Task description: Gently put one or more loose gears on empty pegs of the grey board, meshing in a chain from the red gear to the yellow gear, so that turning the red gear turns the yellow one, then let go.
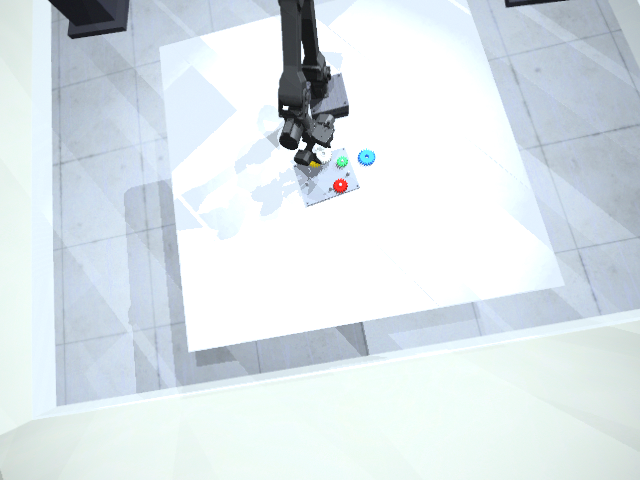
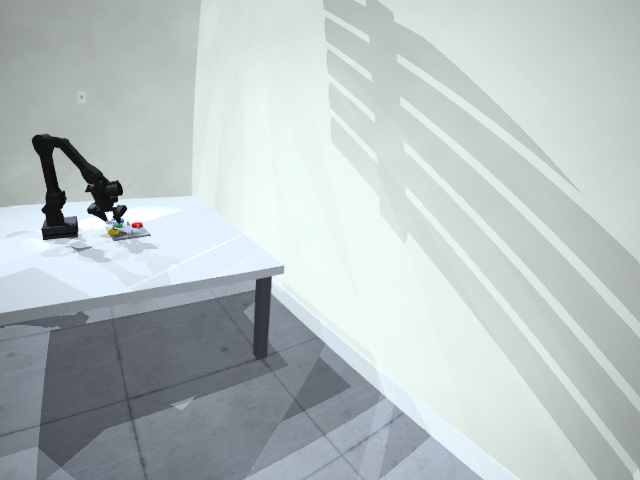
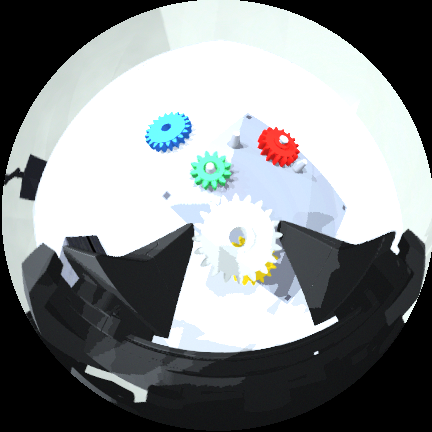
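Pixels of known places: gripper, fingertip midpoint: (image 1: 325, 156) (image 2: 113, 222) (image 3: 236, 227); arm's base, origin of the base link: (image 1: 319, 90) (image 2: 55, 223).
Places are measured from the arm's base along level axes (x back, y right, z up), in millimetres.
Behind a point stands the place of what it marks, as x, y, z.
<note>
My gripper (image 1: 316, 152) {-255, -8, -10} (image 2: 112, 222) {-255, -8, -10} (image 3: 236, 227) {-255, -8, -10} is shut on the white gear (image 1: 325, 158) {-269, -9, -1} (image 2: 109, 225) {-239, 26, -6} (image 3: 215, 237) {-239, -11, 0}, held by its rim between the fingertips. The white gear is above the board and partly covers the yellow gear (image 1: 314, 164) {-273, 34, -32} (image 2: 113, 232) {-257, 52, -38} (image 3: 259, 276) {-251, 50, -33}, which also shows through its hole. The red gear (image 1: 336, 187) {-369, -42, -32} (image 2: 136, 225) {-357, -32, -35} (image 3: 272, 149) {-342, -54, -33} and the green gear (image 1: 338, 162) {-273, -55, -33} (image 2: 119, 225) {-275, -57, -39} (image 3: 200, 172) {-258, -70, -31} sit on pegs of the grey board (image 1: 318, 195) {-389, 26, -48} (image 2: 131, 236) {-338, 92, -48} (image 3: 260, 192) {-304, -21, -48}, apart from each other. The blue gear (image 1: 360, 157) {-258, -136, -38} (image 3: 175, 132) {-262, -141, -39} lies off the board.
An empty peg (image 1: 347, 174) {-320, -85, -38} (image 3: 235, 140) {-311, -85, -35} stands between the green and red gears. Another empty peg (image 1: 330, 189) {-372, -20, -40} (image 3: 300, 166) {-362, -20, -34} is close beside the red gear. A further peg (image 1: 306, 184) {-347, 68, -37} stands on the board's other side. The arm's base (image 1: 336, 100) {-49, -60, 2} (image 2: 59, 228) {-27, 45, -9} is on the white table (image 2: 206, 248) {-658, 280, -56}.
</note>
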